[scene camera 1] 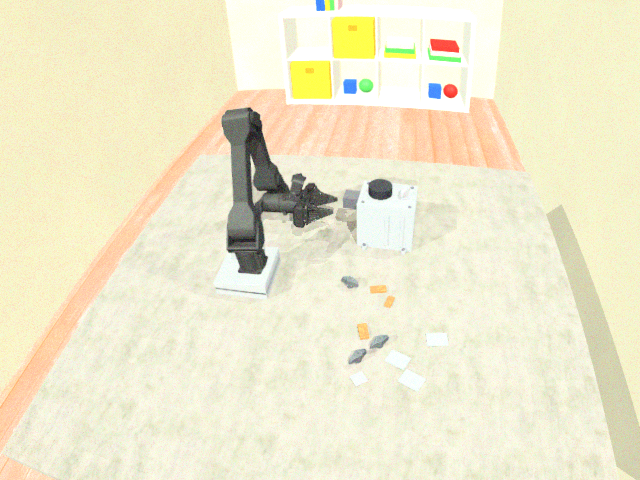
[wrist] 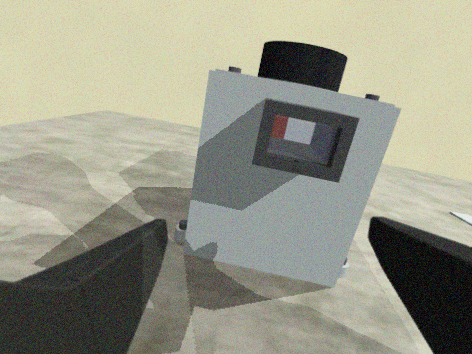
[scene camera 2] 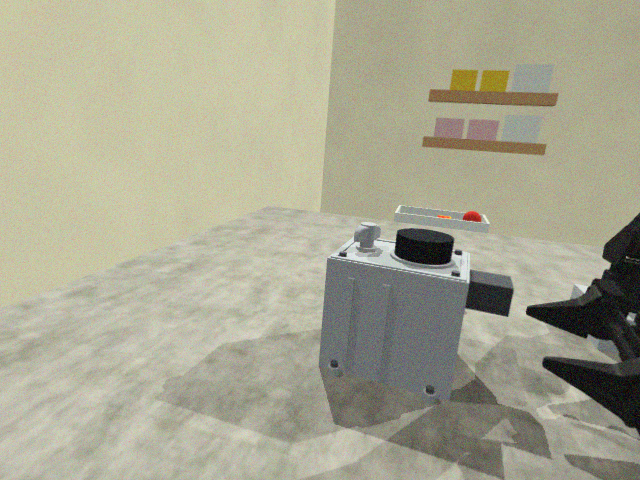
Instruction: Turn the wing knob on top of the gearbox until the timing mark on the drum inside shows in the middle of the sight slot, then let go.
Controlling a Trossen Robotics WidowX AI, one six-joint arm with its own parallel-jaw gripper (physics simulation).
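Frame: origin at the arm's base, x back, y right, z up, level; centimetres.
Seen in the pictures: gripper, fingertip midpoint: [scene camera 1: 335,205] [wrist: 267,228] [scene camera 2: 534,333]; arm's base at its link origin: [scene camera 1: 253,264].
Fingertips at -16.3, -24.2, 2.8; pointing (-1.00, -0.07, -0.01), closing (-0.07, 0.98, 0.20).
Pixels of each thing's middle, then the offset from my fingertips to it, as dx, dy, dz. "*": a spot on its surface instead. Level surfaces: height alone.
- pale grey gearbox at the middle of its body: [wrist: 281,149] [scene camera 2: 416,298] [scene camera 1: 379,209] -12.6, +1.3, +0.9
- wide black round cap at a spot on its surface: [wrist: 302,65] * -9.5, +1.0, +7.5
- dark-framed sight slot at a spot on its surface: [wrist: 347,150] * -2.8, +3.2, +3.4
- mat at its surface level: dz -7.6
The pale grey gearbox [scene camera 1: 386,227] [scene camera 2: 392,320] [wrist: 280,225] stands upright. Its light grey wing knob [scene camera 1: 404,193] [scene camera 2: 367,235] is on top, beside a wide black round cap [scene camera 1: 380,189] [scene camera 2: 423,246] [wrist: 302,65]. The knob does not show in the wrist view. The dark-framed sight slot [scene camera 2: 490,292] [wrist: 347,150] juts from the side facing my gripper. Inside, a red patch [wrist: 279,127] shows at the left edge, with a pale patch [wrist: 300,131] right of it, near the middle. My gripper [scene camera 1: 334,205] [scene camera 2: 536,335] [wrist: 267,228] is open and empty, in front of the slot side, below knob height, apart from the gearbox.
Several orange pieces [scene camera 1: 377,289], grey stones [scene camera 1: 349,282] and white squares [scene camera 1: 437,339] lie on the mat [scene camera 1: 206,387] in front of the gearbox. In scene camera 2, a white tray [scene camera 2: 442,223] with a red ball [scene camera 2: 471,216] is behind the gearbox.
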